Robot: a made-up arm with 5 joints.
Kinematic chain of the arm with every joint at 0, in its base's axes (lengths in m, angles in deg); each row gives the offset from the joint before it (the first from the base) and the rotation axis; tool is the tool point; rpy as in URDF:
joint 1: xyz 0 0 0.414 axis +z
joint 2: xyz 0 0 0 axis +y
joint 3: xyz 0.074 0 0.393 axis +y
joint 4: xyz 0.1 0 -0.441 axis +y
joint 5: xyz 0.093 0 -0.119 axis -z
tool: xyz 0 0 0 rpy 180 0 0
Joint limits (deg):
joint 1: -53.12..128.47
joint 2: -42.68..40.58
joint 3: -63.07..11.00
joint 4: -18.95..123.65
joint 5: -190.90..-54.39
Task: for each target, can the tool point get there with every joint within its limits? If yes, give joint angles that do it. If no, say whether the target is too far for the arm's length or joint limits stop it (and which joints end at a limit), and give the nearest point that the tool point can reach.
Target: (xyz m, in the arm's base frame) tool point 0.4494 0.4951 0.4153
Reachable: yes | joints 47.77 16.27 -57.25 24.56 -134.66
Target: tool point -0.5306 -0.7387 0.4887
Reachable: no: joint limits stop it (at a limit: joint 2, joint 3) | nearest point -0.0700 -0.0974 0.3399 | short by 0.803 m
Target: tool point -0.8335 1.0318 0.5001
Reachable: no: too far | nearest point -0.4570 0.5752 0.4617 | short by 0.593 m
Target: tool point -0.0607 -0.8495 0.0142
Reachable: no: joint limits stop it (at a limit: joint 1, joint 2) | nearest point 0.3515 -0.4685 0.1269 | short by 0.573 m
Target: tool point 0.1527 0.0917 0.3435
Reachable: yes | joints 30.99 -16.00 -12.21 98.75 -133.23
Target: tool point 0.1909 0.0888 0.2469
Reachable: yes | joints 24.94 -8.84 -0.85 38.16 -68.96
